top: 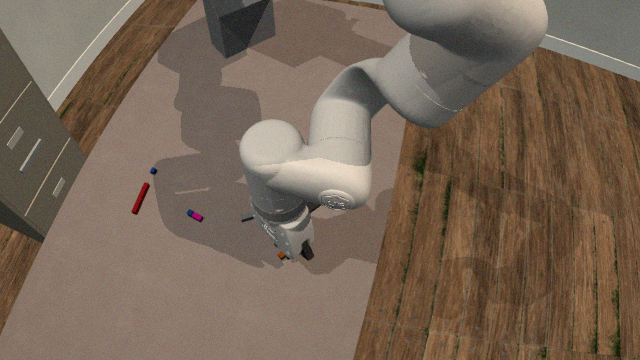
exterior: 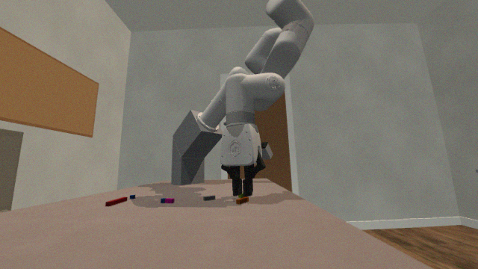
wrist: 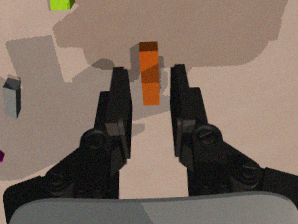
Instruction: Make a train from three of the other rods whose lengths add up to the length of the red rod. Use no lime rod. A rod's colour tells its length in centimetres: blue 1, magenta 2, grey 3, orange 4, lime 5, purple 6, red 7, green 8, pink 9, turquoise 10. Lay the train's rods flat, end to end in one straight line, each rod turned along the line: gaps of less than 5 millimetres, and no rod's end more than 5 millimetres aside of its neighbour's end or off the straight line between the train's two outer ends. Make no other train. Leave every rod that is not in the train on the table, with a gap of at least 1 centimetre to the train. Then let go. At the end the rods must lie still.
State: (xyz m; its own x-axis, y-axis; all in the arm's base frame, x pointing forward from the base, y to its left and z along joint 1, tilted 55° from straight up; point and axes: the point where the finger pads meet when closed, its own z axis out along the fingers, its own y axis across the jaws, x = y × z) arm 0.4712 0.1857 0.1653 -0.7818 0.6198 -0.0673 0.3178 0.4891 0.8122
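My hand is 3 cm above the orange rod. The rest, counted from my hand: lime rod 8 cm behind, 3 cm below, 1 cm to the right; grey rod 10 cm to the right, 3 cm below, 2 cm behind; magenta rod 18 cm to the right, 3 cm below, 2 cm ahead.
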